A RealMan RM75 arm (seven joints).
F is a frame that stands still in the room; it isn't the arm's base.
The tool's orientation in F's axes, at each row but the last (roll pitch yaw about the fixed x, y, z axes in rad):
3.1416 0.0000 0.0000
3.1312 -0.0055 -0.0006
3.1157 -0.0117 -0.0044
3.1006 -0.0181 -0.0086
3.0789 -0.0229 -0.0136
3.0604 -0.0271 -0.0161
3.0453 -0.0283 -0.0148
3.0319 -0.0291 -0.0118
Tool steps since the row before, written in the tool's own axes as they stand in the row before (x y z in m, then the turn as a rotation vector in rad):
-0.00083 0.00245 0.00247 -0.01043 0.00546 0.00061
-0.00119 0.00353 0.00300 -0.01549 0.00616 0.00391
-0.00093 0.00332 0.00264 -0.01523 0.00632 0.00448
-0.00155 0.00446 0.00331 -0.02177 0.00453 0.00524
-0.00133 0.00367 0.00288 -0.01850 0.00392 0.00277
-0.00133 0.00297 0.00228 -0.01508 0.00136 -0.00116
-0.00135 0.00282 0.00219 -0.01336 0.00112 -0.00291
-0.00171 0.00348 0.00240 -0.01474 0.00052 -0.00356
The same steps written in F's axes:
-0.00083 -0.00245 -0.00247 -0.01043 -0.00546 -0.00061
-0.00118 -0.00356 -0.00297 -0.01547 -0.00619 -0.00393
-0.00091 -0.00338 -0.00256 -0.01521 -0.00637 -0.00449
-0.00153 -0.00458 -0.00315 -0.02172 -0.00455 -0.00544
-0.00132 -0.00383 -0.00267 -0.01849 -0.00383 -0.00294
-0.00132 -0.00312 -0.00207 -0.01513 -0.00102 0.00086
-0.00134 -0.00300 -0.00195 -0.01345 -0.00064 0.00262
-0.00169 -0.00370 -0.00205 -0.01484 0.00005 0.00317

